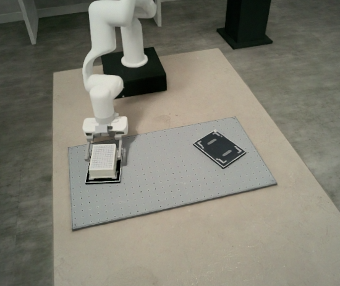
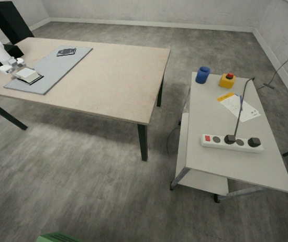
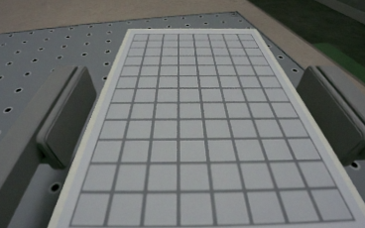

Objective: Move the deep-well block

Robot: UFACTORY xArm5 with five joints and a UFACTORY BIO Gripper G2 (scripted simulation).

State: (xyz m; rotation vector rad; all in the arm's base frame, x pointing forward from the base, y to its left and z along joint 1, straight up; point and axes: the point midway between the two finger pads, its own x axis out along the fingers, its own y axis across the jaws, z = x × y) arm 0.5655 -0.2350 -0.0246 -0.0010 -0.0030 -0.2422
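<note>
Now: the white 96-well deep-well block 1 cm ahead of my hand and 2 cm below it.
</note>
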